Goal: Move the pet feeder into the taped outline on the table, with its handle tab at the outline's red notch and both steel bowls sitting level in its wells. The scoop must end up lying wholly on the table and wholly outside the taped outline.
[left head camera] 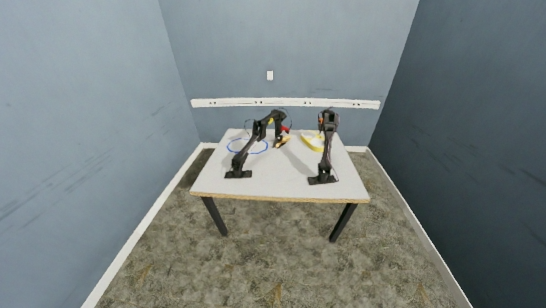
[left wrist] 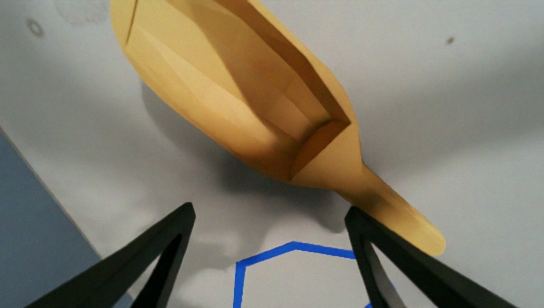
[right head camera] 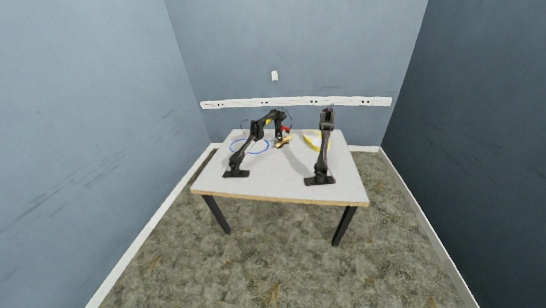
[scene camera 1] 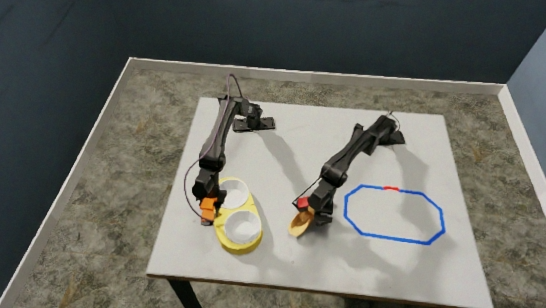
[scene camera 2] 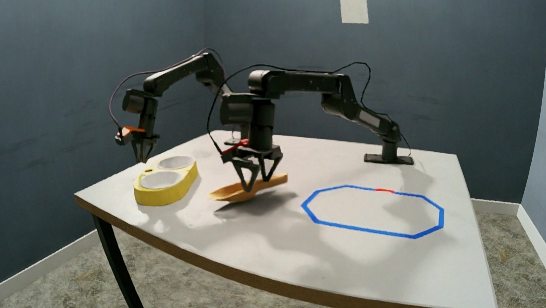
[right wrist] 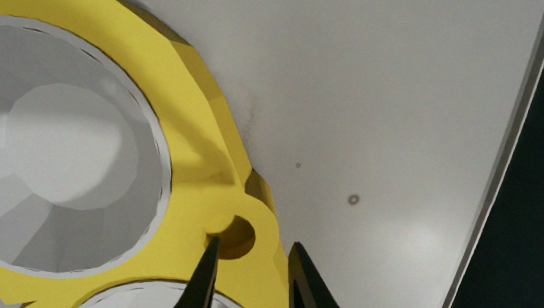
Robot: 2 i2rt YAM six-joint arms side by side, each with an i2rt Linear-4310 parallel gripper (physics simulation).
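Places are measured from the left arm's base along level axes (x ahead, y left, z up), in millimetres.
Pixels of known places: left gripper, fingertip midpoint: (left head camera: 279, 137) (left wrist: 273, 210) (right head camera: 280, 137) (scene camera 1: 318, 215) (scene camera 2: 256, 186); right gripper, fingertip midpoint: (left head camera: 321, 133) (scene camera 2: 141, 163) (right wrist: 256, 246); left arm's base, link origin: (left head camera: 238, 174) (right head camera: 236, 174) (scene camera 1: 381, 138) (scene camera 2: 388, 160); right arm's base, link origin: (left head camera: 321, 180) (right head camera: 318, 181) (scene camera 1: 253, 124).
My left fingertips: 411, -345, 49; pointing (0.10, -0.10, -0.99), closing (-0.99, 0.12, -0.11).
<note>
Ahead of a thing's pixels: the offset from my left fingertips to its top centre, as dx, dy, dz. "*": to the spot under its first point. Level surfaces: height alone.
The yellow pet feeder {-35, -330, -3} (scene camera 1: 239, 247) (scene camera 2: 161, 199) (right wrist: 197, 120) stands left in both scene views, outside the outline. Its two bowls {+33, -293, -1} (scene camera 1: 242, 227) (scene camera 2: 161, 180) sit in its wells. The blue taped outline (scene camera 1: 395, 239) (scene camera 2: 365, 229) (left wrist: 322, 248) lies at the right, its red notch {* -141, +327, -48} (scene camera 1: 391, 188) (scene camera 2: 385, 190) on the far side. The wooden scoop {-26, -33, -4} (scene camera 1: 300, 224) (scene camera 2: 230, 194) (left wrist: 320, 160) lies between them, handle raised. My left gripper (scene camera 2: 258, 185) (left wrist: 273, 210) is open, one finger over the scoop's handle. My right gripper (scene camera 2: 141, 161) (right wrist: 256, 246) is narrowly open above the feeder's holed handle tab {-10, -411, -4} (right wrist: 266, 225).
The table {dz -49} (scene camera 1: 320, 270) (scene camera 2: 280, 250) has its edge close beyond the feeder in the right wrist view. The left arm (scene camera 1: 355, 150) (scene camera 2: 305, 82) reaches over the table beside the outline. The right arm (scene camera 1: 220, 135) (scene camera 2: 175, 75) reaches along the feeder's side.
</note>
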